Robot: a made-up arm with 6 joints. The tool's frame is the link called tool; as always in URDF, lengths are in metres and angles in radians. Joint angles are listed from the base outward.
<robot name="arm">
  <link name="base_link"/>
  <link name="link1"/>
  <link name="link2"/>
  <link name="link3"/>
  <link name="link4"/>
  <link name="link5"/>
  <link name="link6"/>
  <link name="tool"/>
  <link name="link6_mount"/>
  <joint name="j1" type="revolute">
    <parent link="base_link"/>
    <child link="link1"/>
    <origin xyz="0 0 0.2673" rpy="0 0 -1.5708"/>
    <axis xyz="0 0 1"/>
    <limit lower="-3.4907" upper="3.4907"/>
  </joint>
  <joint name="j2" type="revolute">
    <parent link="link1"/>
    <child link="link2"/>
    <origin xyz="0 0 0" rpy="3.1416 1.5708 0"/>
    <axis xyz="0 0 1"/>
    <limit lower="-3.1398" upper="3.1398"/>
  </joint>
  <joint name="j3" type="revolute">
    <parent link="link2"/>
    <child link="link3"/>
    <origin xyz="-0.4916 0 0" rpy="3.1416 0 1.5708"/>
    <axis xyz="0 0 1"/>
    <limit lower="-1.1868" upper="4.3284"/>
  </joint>
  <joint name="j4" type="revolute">
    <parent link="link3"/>
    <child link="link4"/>
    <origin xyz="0 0 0" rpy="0 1.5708 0"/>
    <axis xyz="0 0 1"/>
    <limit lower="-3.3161" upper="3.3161"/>
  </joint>
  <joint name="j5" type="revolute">
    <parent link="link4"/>
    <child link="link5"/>
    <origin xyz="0 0 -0.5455" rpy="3.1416 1.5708 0"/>
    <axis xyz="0 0 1"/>
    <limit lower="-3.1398" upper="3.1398"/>
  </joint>
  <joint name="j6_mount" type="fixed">
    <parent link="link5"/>
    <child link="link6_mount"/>
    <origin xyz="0 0 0.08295" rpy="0 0 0"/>
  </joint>
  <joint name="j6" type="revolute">
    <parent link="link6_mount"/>
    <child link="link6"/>
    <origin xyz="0 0 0.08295" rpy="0 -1.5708 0"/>
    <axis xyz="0 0 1"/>
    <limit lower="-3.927" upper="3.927"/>
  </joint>
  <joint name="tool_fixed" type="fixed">
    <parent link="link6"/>
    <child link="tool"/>
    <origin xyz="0 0 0" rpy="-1.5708 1.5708 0"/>
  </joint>
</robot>
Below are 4 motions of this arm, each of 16 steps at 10 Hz.
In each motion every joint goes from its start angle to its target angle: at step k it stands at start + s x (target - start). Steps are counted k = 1, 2, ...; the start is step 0. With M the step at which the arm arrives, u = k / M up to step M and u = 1 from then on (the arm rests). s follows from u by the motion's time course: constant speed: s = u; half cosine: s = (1 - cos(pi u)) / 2; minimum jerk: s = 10 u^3 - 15 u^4 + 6 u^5.
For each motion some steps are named. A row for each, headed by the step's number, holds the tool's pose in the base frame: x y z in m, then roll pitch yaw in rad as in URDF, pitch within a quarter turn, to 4 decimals.
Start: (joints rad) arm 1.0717 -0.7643 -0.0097 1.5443 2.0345 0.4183
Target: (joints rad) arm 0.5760 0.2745 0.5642 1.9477 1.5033 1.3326
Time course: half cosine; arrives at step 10
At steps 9, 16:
9: 0.4630 0.3803 1.0534 3.0627 0.3321 1.9907
16: 0.4800 0.3845 1.0442 3.0462 0.3391 1.9660

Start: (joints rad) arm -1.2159 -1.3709 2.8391 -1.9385 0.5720 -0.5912
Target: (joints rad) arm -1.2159 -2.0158 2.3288 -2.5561 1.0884 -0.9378
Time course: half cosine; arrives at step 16
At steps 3, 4, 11, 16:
3: -0.2414 0.8461 -0.0710 0.0465 0.6548 2.6529
4: -0.2348 0.8449 -0.0951 0.1042 0.6219 2.6541
11: -0.1550 0.7764 -0.3392 0.5908 0.2819 2.5315
16: -0.1224 0.7283 -0.4204 0.7349 0.1682 2.4453

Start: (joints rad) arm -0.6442 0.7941 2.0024 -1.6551 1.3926 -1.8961
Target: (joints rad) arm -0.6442 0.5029 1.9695 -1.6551 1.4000 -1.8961
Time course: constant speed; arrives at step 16
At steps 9, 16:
9: 0.4631 -0.3304 1.1615 -1.4645 -0.1518 -2.0950
16: 0.3747 -0.2639 1.2234 -1.3507 -0.1611 -2.1133

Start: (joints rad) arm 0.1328 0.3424 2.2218 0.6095 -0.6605 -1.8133
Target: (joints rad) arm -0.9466 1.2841 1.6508 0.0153 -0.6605 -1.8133
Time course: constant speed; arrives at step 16
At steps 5, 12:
5: 0.2768 -0.2119 1.2119 1.7206 -0.7583 -0.5595
12: 0.5280 -0.6341 0.9021 1.6926 -0.0904 -0.7774

